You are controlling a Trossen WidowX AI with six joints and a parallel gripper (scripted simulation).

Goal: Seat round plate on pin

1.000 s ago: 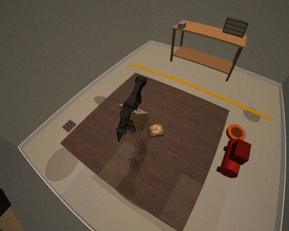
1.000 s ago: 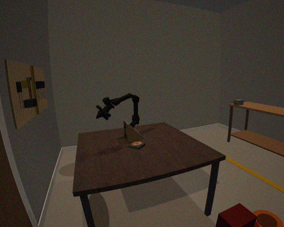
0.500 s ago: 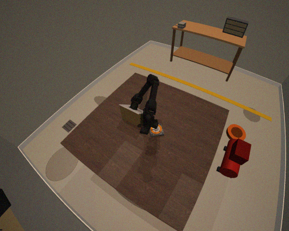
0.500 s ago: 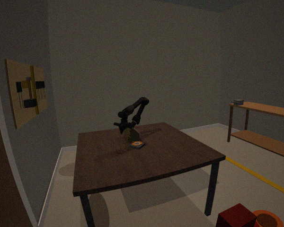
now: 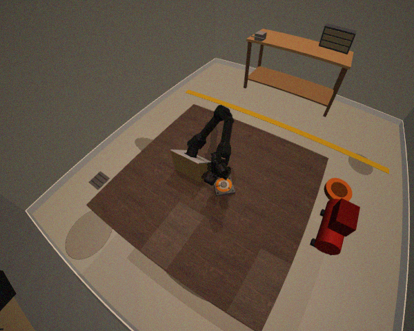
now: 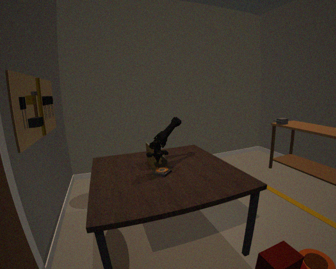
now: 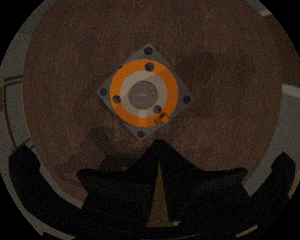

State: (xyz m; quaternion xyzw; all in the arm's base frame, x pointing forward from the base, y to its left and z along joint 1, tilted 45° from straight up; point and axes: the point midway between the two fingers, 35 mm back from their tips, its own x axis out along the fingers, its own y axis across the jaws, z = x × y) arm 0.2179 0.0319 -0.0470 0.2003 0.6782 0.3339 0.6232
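The round plate lies 50 mm below my gripper tip, 30 mm ahead of it and 10 mm to the left of it.
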